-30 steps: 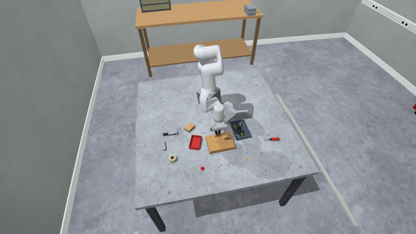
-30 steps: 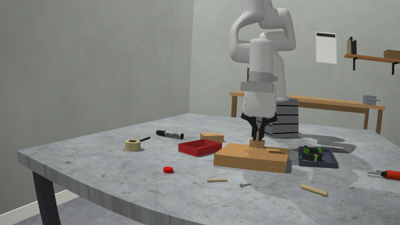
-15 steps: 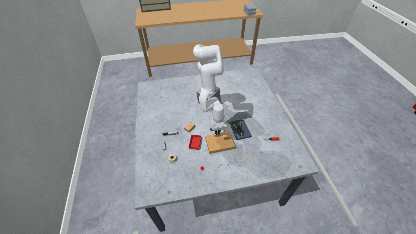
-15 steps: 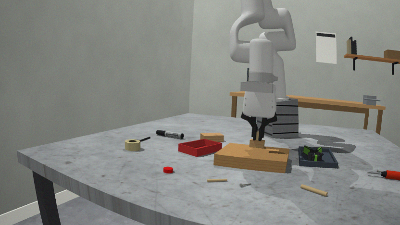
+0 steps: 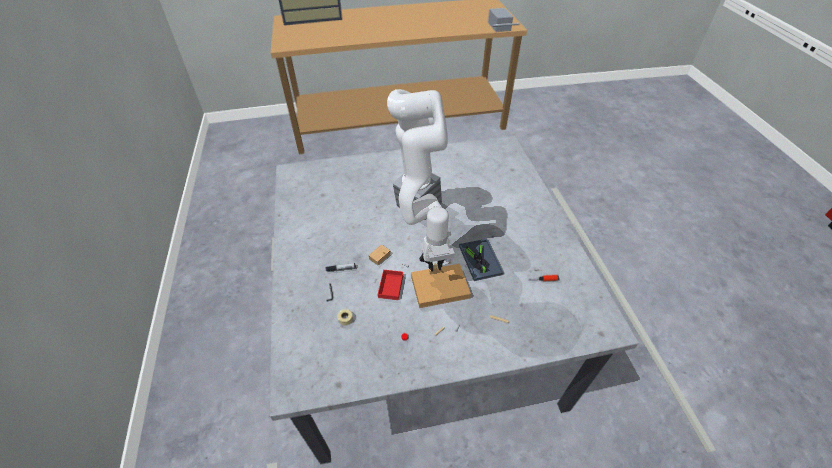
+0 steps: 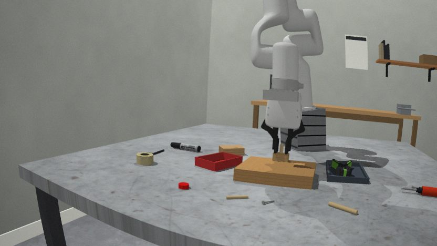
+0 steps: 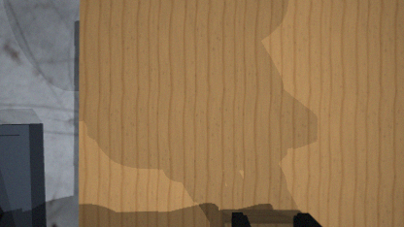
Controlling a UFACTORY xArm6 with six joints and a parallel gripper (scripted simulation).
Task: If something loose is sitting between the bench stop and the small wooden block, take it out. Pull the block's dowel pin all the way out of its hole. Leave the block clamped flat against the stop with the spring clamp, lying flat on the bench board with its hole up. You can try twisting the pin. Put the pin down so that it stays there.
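My hand is 20 mm above the dowel pin. Round my hand: red tray (40 mm ahead, 180 mm to the right, 70 mm below); then bench board (50 mm ahead, 10 mm to the left, 50 mm below); then wooden block (30 mm below).
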